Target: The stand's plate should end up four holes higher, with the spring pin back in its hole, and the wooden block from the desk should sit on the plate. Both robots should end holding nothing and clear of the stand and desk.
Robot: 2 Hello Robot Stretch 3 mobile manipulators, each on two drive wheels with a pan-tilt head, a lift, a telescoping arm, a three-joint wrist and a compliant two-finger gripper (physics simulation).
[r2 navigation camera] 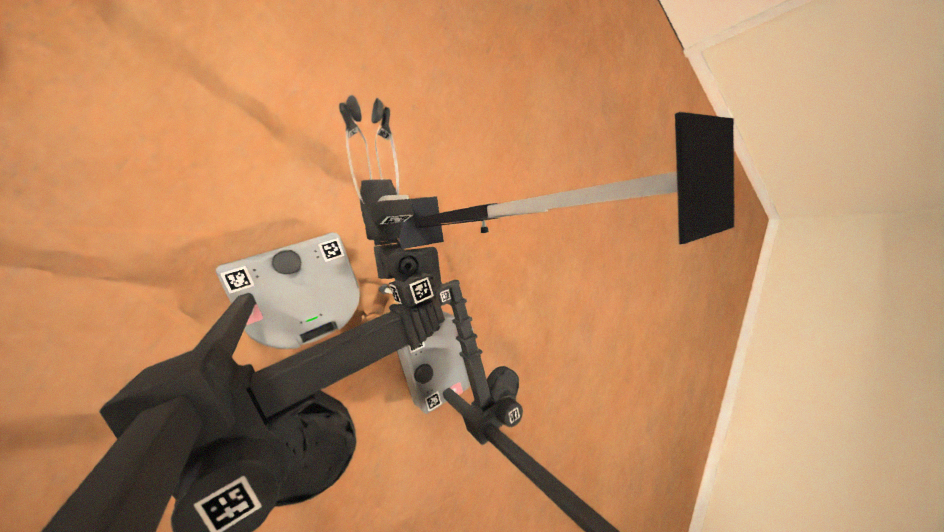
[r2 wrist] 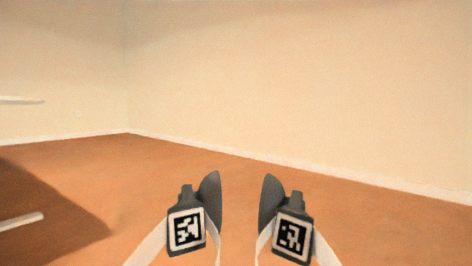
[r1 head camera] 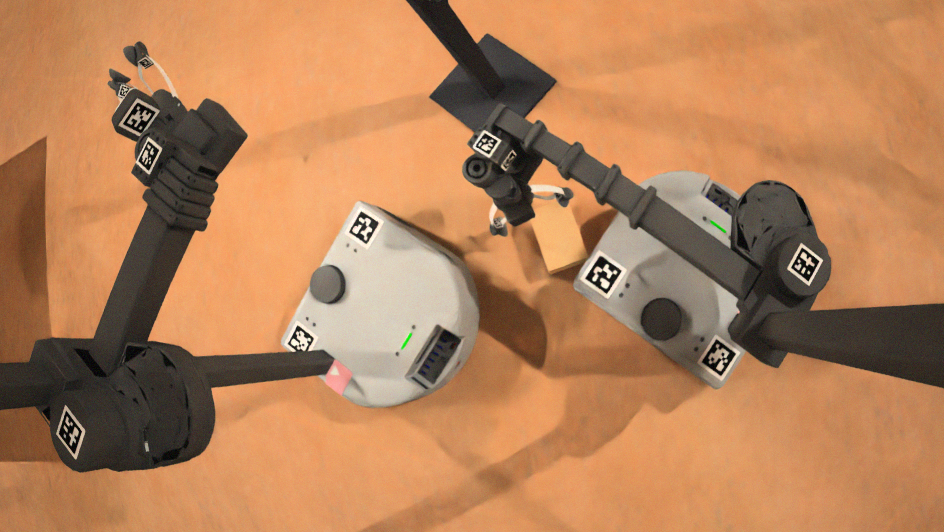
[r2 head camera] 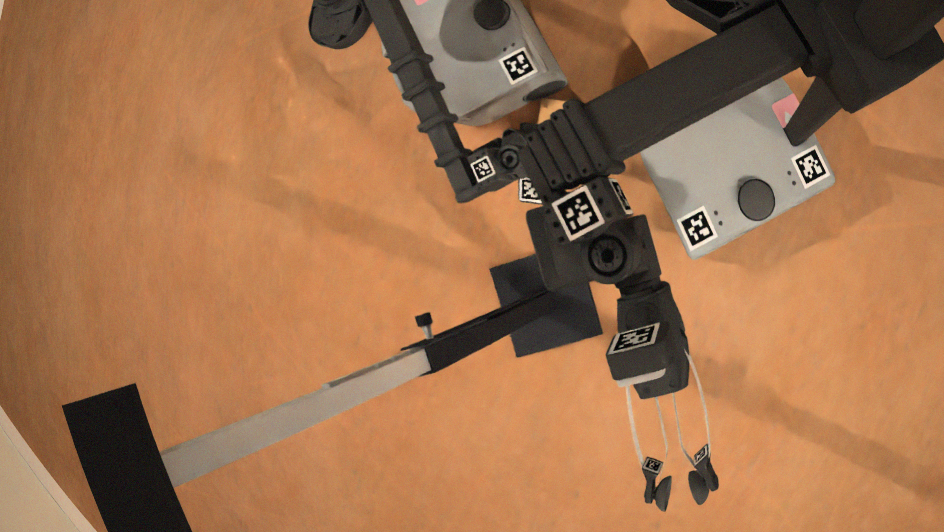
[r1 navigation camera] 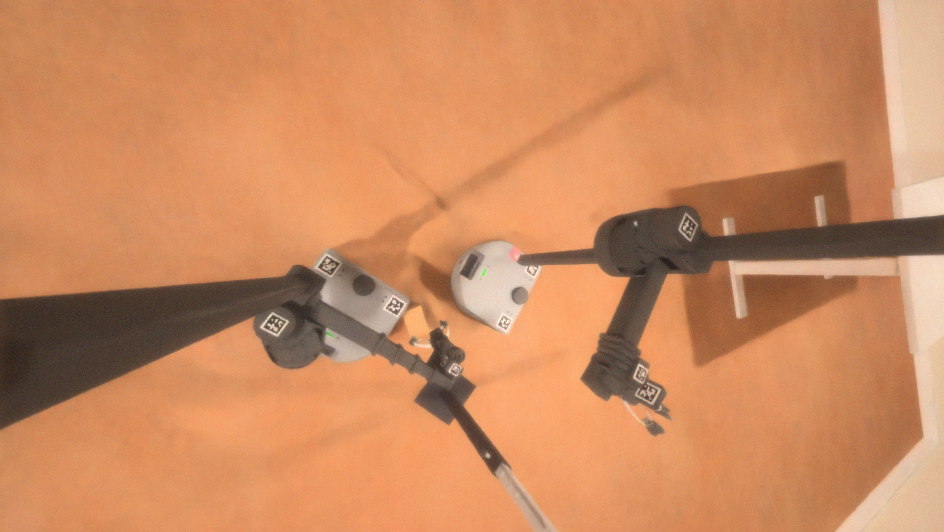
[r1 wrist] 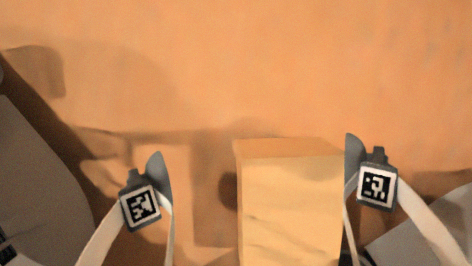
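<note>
The wooden block (r1 head camera: 560, 239) (r1 navigation camera: 416, 321) (r1 wrist: 290, 205) appears to be on the floor between the two robot bases. The r1 gripper (r1 head camera: 531, 212) (r1 navigation camera: 429, 332) (r1 wrist: 257, 165) is open above it, pointing down; in the r1 wrist view the block shows close to the right finger, with a gap to the left one. The r2 gripper (r2 head camera: 680, 490) (r2 navigation camera: 365, 109) (r2 wrist: 241, 200) is open and empty, away from the block. The stand's black plate (r2 head camera: 125, 462) (r2 navigation camera: 705, 178) tops a grey column (r2 head camera: 297, 419) (r2 navigation camera: 581, 197). The spring pin (r2 head camera: 424, 322) (r2 navigation camera: 484, 228) is at the sleeve; its seating is unclear.
The stand's dark foot (r1 head camera: 522, 76) (r2 head camera: 545, 327) lies beside r1's wrist. The r1 base (r1 head camera: 661, 264) and r2 base (r1 head camera: 396, 277) flank the block. White foot bars (r1 navigation camera: 738, 290) stand at the right of the r1 navigation view. In the r2 navigation view, a wall (r2 navigation camera: 826, 297) is behind the stand.
</note>
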